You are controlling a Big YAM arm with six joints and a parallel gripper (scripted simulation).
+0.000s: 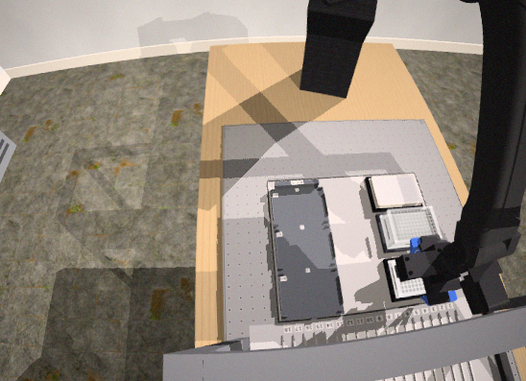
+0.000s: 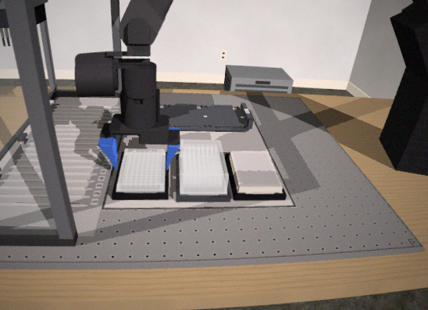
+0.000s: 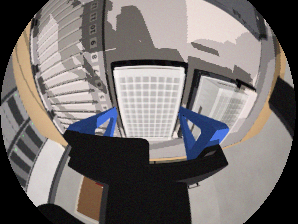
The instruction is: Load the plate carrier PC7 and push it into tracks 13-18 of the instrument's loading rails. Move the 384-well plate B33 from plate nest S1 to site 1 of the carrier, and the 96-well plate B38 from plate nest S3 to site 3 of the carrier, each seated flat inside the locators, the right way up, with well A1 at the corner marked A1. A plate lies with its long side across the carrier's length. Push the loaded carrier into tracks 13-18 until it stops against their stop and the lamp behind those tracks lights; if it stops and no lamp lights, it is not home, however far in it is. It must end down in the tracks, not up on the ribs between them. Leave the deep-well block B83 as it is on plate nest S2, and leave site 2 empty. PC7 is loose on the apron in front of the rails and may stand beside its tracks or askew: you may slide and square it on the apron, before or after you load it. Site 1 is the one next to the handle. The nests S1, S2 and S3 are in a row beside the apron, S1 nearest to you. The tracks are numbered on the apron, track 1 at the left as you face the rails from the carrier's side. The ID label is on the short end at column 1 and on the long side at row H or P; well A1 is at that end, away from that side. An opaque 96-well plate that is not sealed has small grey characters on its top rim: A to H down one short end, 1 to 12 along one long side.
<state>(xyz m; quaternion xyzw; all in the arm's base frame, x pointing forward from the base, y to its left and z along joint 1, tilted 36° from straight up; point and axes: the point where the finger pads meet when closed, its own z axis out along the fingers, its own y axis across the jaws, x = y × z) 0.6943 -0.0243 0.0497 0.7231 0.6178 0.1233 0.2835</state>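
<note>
My hand is 10 mm above the white 96-well plate B38. Round my hand: nest S3 (20 mm below); dark plate carrier PC7 (160 mm behind, 220 mm to the right, 10 mm below); nest S1 (210 mm behind, 60 mm to the left, 20 mm below).
</note>
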